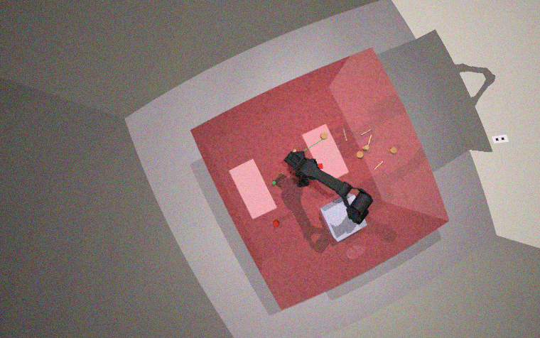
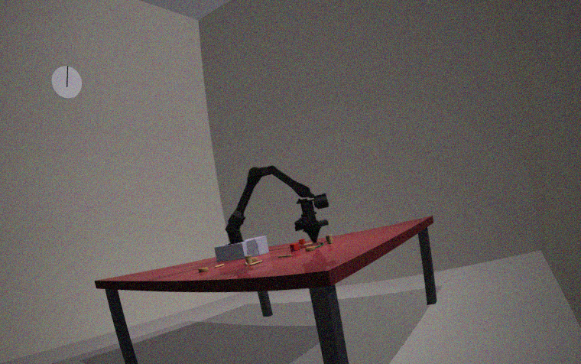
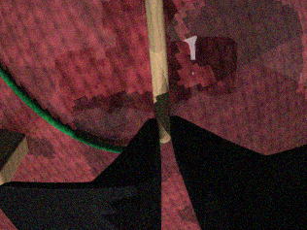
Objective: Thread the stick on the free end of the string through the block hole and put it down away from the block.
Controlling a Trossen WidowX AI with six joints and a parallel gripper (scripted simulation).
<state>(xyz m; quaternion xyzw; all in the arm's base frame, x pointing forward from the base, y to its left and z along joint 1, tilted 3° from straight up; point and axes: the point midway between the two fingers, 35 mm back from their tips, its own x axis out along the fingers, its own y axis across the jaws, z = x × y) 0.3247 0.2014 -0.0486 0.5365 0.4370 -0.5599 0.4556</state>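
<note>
Now: gripper tip 100 mm short of the tan cube, 10 mm to the left of it and 10 mm below it. The rest, counted from my gripper tip: thin wooden stick (10 mm to the right); then small red piece (260 mm behind, 220 mm to the left); then round wooden button (220 mm to the right, 130 mm ahead, 10 mm below).
</note>
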